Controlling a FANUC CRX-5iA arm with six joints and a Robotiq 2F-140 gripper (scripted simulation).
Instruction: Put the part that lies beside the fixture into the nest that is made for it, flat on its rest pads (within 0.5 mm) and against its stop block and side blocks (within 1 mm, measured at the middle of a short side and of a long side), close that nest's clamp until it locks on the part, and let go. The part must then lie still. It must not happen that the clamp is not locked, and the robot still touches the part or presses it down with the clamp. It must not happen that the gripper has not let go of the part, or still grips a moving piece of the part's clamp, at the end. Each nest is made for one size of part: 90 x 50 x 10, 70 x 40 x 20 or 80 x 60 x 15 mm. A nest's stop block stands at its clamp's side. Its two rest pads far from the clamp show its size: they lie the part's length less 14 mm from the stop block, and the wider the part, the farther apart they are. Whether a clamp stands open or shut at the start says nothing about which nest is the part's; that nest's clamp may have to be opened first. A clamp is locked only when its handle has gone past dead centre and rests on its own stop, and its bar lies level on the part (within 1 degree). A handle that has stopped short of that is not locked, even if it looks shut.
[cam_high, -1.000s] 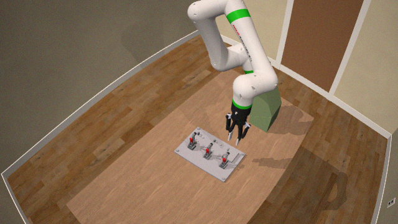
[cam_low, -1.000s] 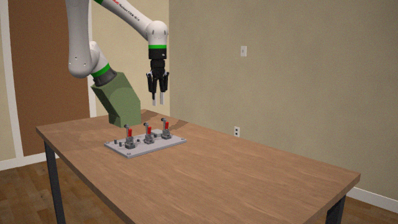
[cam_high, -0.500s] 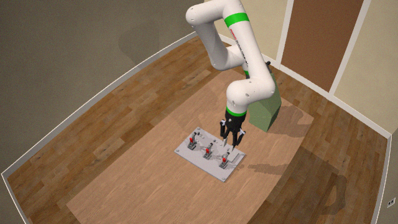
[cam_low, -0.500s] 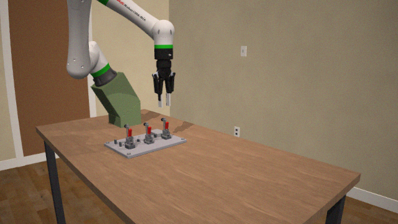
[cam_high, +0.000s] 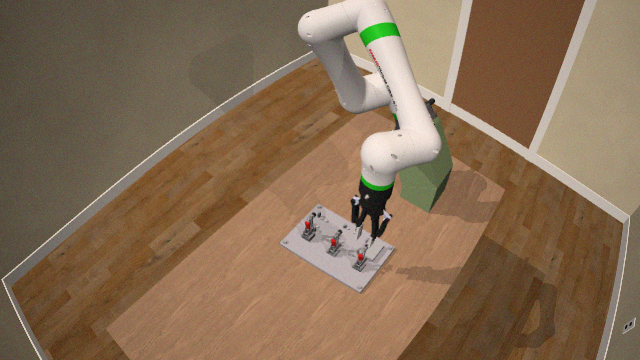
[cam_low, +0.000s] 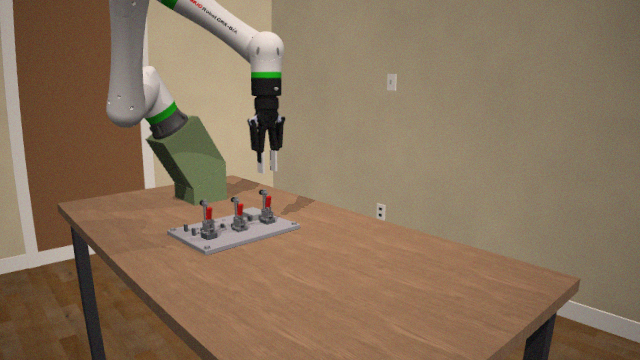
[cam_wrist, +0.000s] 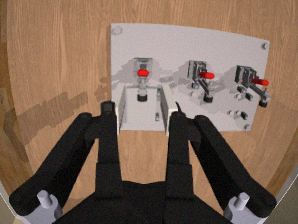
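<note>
Now: hand 15 cm above the toggle clamp and 1 cm past it. Also, from my hand: grey fixture plate 21 cm below, 11 cm to the right, 2 cm behind; then light grey part 19 cm below, 8 cm behind, 1 cm to the right.
</note>
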